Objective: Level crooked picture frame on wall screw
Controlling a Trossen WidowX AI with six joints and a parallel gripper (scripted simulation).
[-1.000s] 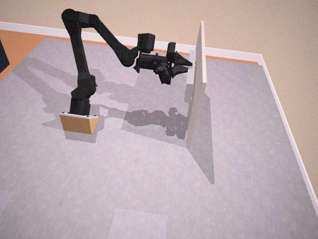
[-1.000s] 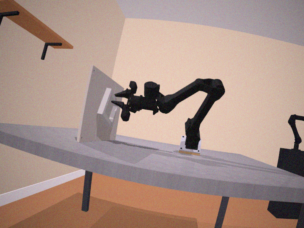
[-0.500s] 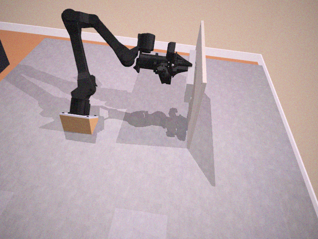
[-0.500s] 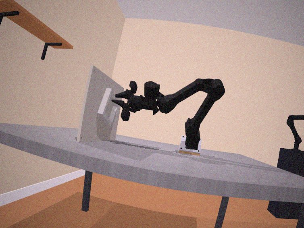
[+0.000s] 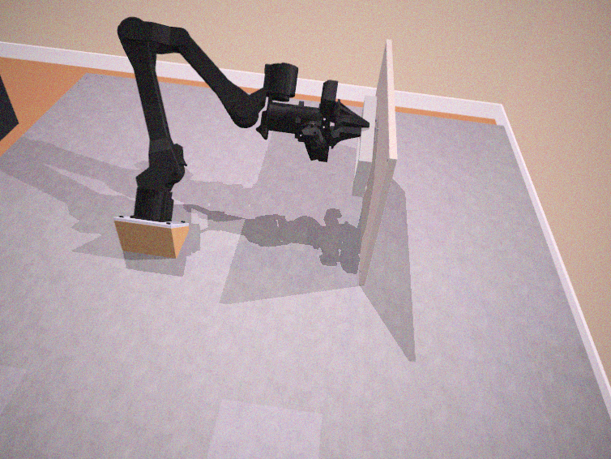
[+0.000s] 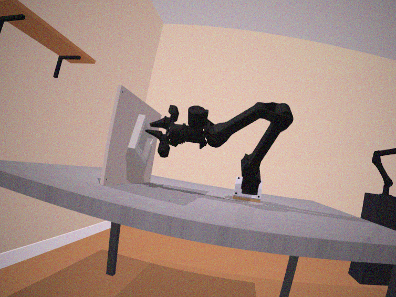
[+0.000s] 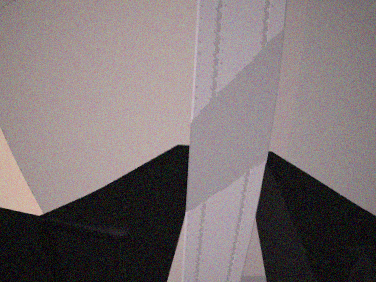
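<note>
The pale picture frame lies 10 mm ahead of my gripper tip, 10 mm to the left of it and 50 mm below it. Also, from my gripper tip: cream wall board: 20 mm ahead, 60 mm below.
</note>
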